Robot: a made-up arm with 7 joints.
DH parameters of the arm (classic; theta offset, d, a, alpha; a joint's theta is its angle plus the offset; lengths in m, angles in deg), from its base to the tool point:
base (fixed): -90 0.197 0 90
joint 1: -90 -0.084 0.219 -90
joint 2: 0 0.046 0.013 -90
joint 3: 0 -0.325 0.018 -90
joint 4: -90 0.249 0.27 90
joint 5: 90 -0.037 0.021 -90
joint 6: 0 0.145 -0.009 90
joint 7: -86.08 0 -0.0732 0
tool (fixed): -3.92 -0.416 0 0
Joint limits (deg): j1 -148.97..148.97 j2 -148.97..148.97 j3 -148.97..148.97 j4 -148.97..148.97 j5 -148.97..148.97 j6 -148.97..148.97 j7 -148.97..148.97
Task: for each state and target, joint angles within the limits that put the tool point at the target. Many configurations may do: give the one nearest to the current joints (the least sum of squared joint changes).
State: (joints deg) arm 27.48 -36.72 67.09 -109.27 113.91 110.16 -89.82
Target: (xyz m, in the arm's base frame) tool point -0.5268 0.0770 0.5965
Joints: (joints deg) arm 35.30 1.37 29.84 -101.96 104.86 123.40 -93.57
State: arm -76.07 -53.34 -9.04 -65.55 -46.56 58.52 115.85
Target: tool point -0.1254 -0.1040 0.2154
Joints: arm -74.26 -74.88 -6.20 -60.07 -45.40 84.44 114.34
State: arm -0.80 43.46 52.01 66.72 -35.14 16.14 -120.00
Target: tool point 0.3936 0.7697 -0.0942
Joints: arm -30.37 84.02 22.99 36.00 -45.21 -1.01 -122.56
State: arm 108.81 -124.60 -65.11 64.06 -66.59 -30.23 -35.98
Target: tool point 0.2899 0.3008 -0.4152
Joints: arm 140.21 -146.52 -33.60 72.26 -50.28 -15.19 -32.58
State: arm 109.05 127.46 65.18 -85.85 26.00 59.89 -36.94
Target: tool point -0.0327 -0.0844 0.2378
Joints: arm 104.23 139.79 66.88 -56.52 52.07 29.54 -48.18
